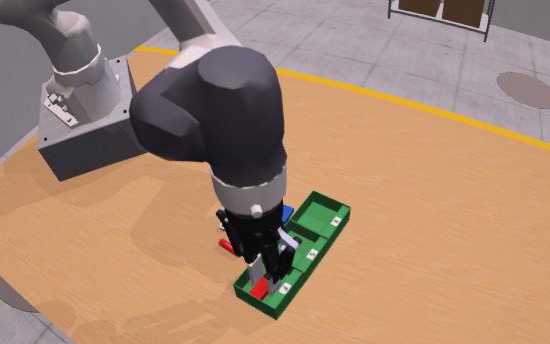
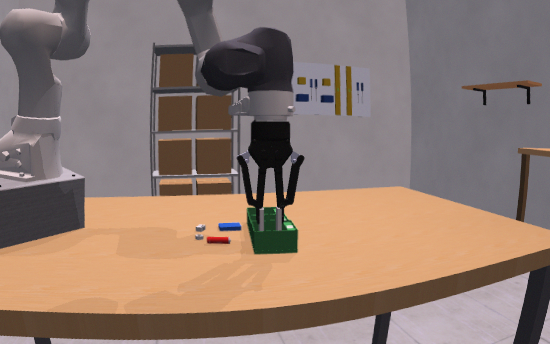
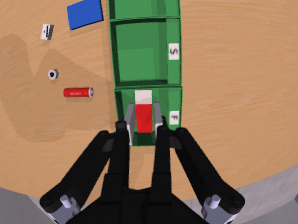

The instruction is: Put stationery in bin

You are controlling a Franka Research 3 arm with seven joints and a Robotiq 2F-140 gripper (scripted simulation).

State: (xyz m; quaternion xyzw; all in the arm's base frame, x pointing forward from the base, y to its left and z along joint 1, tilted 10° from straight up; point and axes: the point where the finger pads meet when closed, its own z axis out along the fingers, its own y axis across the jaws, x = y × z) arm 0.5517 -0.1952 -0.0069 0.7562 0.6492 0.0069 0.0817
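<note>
Now: the eraser 10 mm to the left of my hand and 40 mm below it. From my hand the other things lie so: red cylinder (100 mm behind, 50 mm to the left, 40 mm below); metal nut (130 mm behind, 90 mm to the left, 50 mm below); green three-compartment bin (20 mm ahead, 80 mm to the left, 30 mm below).
</note>
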